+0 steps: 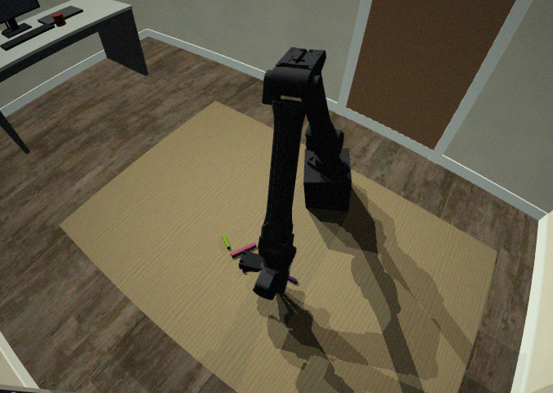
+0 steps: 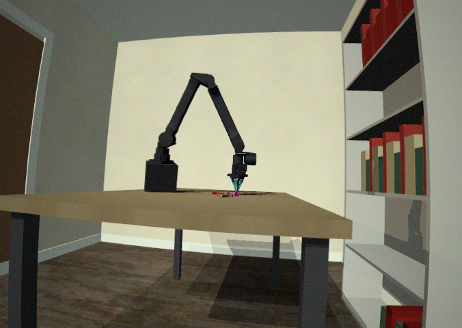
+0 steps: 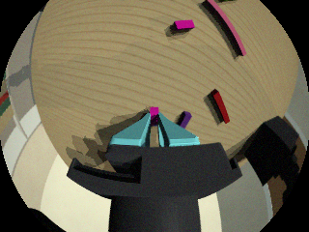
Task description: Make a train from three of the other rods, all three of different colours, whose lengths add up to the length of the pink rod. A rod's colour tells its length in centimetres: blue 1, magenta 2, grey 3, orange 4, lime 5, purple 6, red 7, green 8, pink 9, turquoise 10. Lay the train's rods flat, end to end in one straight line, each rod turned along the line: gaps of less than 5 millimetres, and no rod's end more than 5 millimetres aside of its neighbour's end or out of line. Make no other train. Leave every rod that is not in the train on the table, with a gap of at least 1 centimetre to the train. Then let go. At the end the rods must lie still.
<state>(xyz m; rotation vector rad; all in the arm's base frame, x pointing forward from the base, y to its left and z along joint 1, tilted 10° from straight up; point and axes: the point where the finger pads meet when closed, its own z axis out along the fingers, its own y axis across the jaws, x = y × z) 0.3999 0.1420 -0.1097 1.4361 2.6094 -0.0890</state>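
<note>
My hand is 10 mm past the blue rod, 10 mm to the right of it and 20 mm above it. Also, from my hand: red rod (80 mm behind, 60 mm to the right, 20 mm below); pink rod (10 mm behind, 160 mm to the right, 20 mm below); purple rod (50 mm behind, 20 mm below).
</note>
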